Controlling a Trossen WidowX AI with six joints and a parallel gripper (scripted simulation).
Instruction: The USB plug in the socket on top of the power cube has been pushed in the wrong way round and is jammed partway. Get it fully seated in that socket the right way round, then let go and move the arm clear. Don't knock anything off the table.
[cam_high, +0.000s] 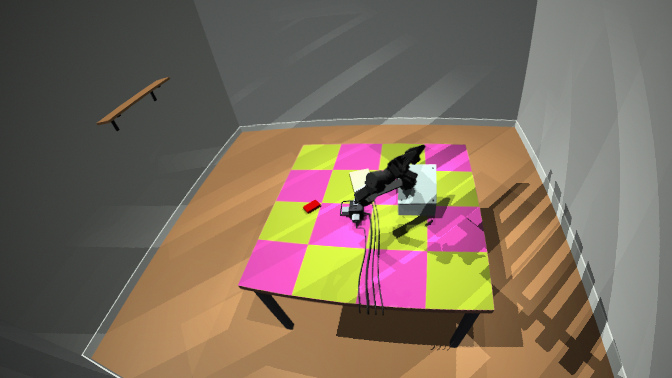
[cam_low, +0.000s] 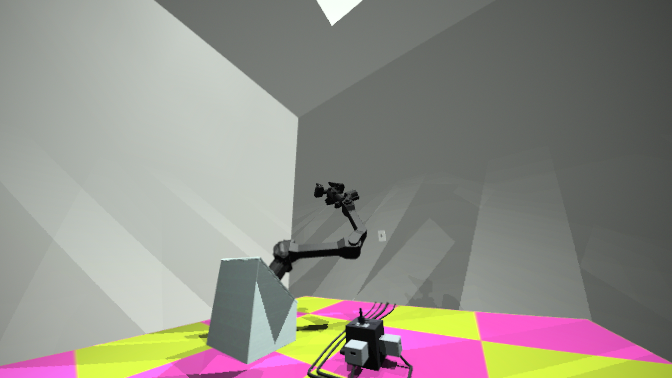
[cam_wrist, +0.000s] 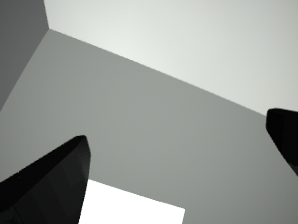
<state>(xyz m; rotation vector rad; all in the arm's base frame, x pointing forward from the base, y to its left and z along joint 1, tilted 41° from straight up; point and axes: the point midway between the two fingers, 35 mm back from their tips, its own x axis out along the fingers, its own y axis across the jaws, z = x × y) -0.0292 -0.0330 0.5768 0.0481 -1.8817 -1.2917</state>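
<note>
The USB plug is 35 cm ahead of my gripper tip, 29 cm to the right of it and 57 cm below it. Round my gripper tip: red block: 64 cm ahead, 31 cm to the right, 65 cm below; silver-rimmed socket: 35 cm ahead, 29 cm to the right, 59 cm below.
</note>
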